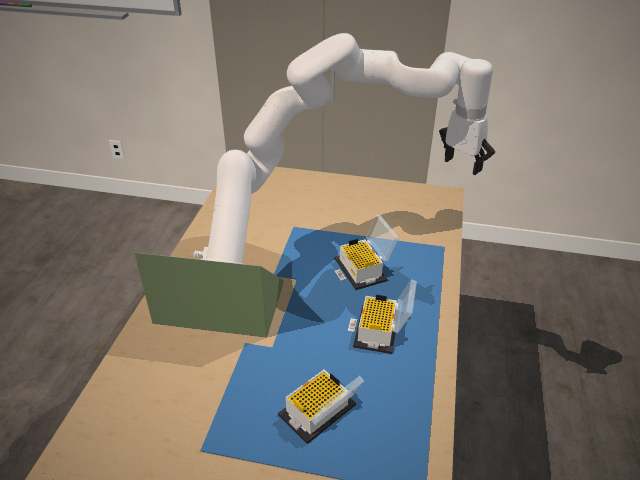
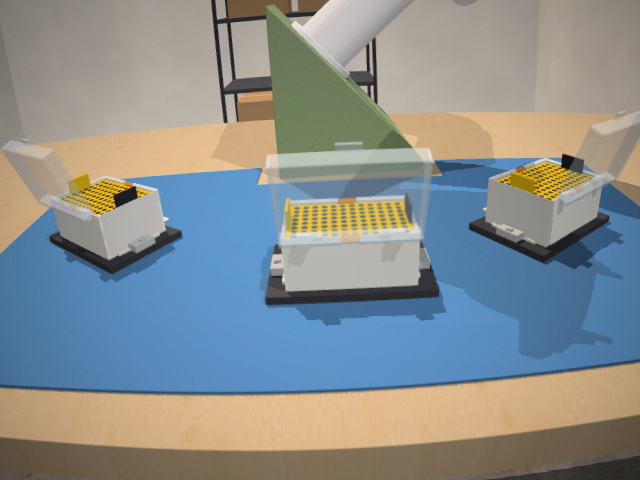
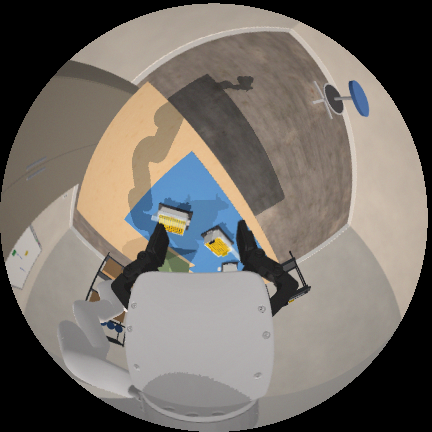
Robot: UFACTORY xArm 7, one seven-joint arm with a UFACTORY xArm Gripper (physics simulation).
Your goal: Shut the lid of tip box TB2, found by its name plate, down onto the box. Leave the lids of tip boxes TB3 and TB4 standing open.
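Pixels of known places: gripper, fingertip midpoint: (image 1: 462, 166) (image 3: 200, 230); arm's base, origin of the base link: (image 1: 223, 266) (image 2: 318, 51).
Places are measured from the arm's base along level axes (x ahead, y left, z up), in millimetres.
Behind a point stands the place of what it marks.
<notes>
Three white tip boxes with yellow perforated tops stand on black bases, their clear lids tilted open: the far box (image 1: 361, 267) (image 2: 519, 214) {y 211, x 367, z -137 mm} (image 3: 173, 224) with its lid (image 1: 382, 237) {y 304, x 385, z -71 mm} (image 2: 610, 142) {y 279, x 419, z -41 mm}; the middle box (image 1: 376, 333) {y -36, x 418, z -122 mm} (image 2: 351, 266) {y 24, x 456, z -139 mm} (image 3: 218, 243) with its lid (image 1: 406, 307) {y 27, x 485, z -74 mm} (image 2: 348, 175) {y 23, x 499, z -39 mm}; and the near box (image 1: 316, 405) (image 2: 131, 224) {y -217, x 348, z -135 mm} with its lid (image 1: 354, 385) {y -284, x 399, z -27 mm} (image 2: 38, 167) {y -285, x 400, z -42 mm}. The name plates are too small to read, so I cannot tell which box is TB2. My gripper (image 1: 462, 164) {y 346, x 583, z 178 mm} (image 3: 200, 230) {y 346, x 583, z 178 mm} is open and empty, high above the table's far right side, apart from every box.
The boxes stand apart on a blue mat (image 1: 320, 361) {y -119, x 287, z -170 mm} (image 2: 206, 335) {y -101, x 508, z -170 mm} (image 3: 192, 167) {y 374, x 540, z -170 mm} on the wooden table (image 1: 129, 392) {y -312, x -150, z -173 mm} (image 2: 310, 423) {y -11, x 608, z -173 mm} (image 3: 110, 170) {y 633, x 244, z -173 mm}. A green wedge-shaped mount (image 1: 206, 294) {y -76, x -23, z -35 mm} (image 2: 315, 108) {y -8, x 125, z -69 mm} carries the arm's base beside the mat. My arm arches high over the table's far end.
</notes>
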